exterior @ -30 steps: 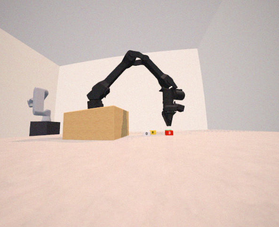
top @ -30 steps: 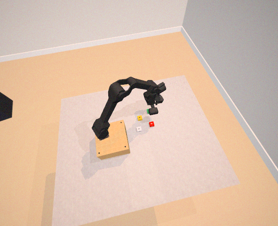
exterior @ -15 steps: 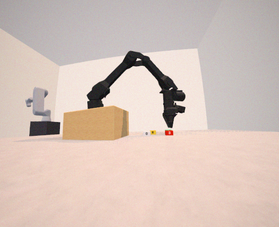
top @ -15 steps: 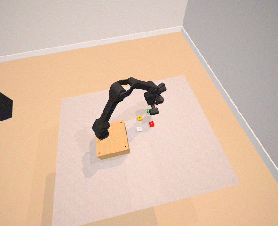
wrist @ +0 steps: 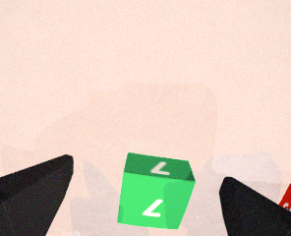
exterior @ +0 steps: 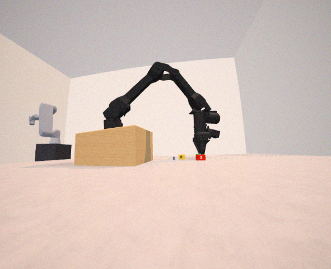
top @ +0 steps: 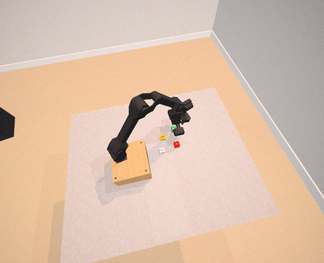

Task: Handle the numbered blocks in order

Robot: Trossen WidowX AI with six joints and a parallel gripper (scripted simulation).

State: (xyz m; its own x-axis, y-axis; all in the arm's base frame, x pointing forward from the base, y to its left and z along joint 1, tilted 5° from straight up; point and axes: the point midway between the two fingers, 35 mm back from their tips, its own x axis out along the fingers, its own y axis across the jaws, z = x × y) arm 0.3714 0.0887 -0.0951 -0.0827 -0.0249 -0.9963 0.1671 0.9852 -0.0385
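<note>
The green block is 1 cm behind my gripper tip. From my gripper tip the other things lie so: white block 14 cm behind, 11 cm to the right; then yellow block 10 cm behind, 3 cm to the right; then red block 11 cm to the right, 4 cm behind.
</note>
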